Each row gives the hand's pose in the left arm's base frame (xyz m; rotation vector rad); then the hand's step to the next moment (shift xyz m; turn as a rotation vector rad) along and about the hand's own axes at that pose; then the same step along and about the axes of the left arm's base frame.
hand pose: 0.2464 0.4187 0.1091 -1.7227 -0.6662 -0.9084
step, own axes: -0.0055 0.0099 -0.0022 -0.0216 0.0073 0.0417
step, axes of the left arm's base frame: 0.0042 -0.0052 -0.0094 0.0043 0.0371 -0.0294
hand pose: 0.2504 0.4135 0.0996 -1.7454 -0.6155 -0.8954
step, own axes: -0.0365 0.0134 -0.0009 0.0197 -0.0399 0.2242
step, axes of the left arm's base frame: -0.0116 -0.0049 -0.0368 0.0436 0.2243 -0.0040
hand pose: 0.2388 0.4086 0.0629 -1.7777 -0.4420 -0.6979
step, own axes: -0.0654 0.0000 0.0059 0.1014 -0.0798 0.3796
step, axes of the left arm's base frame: -0.0480 0.0087 -0.0440 0.1177 0.3804 0.0467
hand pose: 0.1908 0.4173 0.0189 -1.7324 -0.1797 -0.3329
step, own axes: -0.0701 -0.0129 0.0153 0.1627 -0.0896 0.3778
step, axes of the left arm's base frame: -0.0683 0.0220 -0.0128 0.1724 0.3765 0.0757
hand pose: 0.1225 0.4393 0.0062 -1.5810 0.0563 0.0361
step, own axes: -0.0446 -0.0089 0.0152 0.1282 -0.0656 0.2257
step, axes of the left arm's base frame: -0.0438 0.0159 0.0113 0.1346 0.2247 0.0555
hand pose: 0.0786 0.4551 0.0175 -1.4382 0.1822 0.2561
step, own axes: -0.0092 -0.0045 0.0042 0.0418 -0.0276 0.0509
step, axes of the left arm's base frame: -0.0077 0.0031 0.0074 0.0463 0.0501 0.0211
